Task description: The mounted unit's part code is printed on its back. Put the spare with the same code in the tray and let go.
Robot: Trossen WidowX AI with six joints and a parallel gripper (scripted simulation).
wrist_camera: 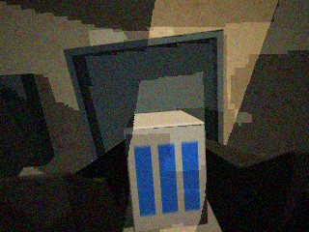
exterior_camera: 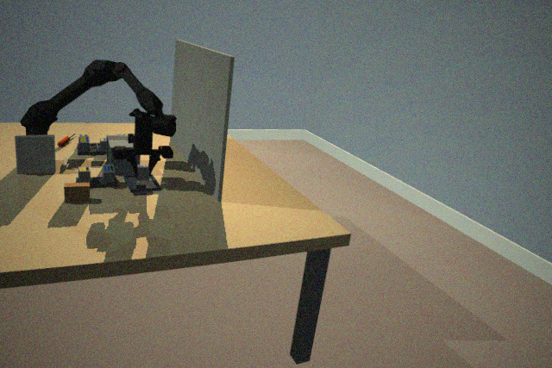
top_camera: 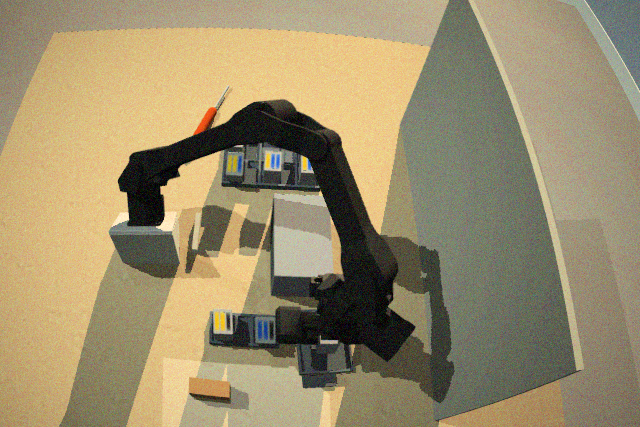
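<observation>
Now: gripper tip 20 mm above the dark tray. Also, from my gripper tip: grey mounted unit (30 mm behind, 180 mm to the left, 30 mm above); then dark holder (140 mm behind, 30 mm to the left, 20 mm below); then tall grey panel (220 mm ahead, 150 mm to the left, 200 mm above).
</observation>
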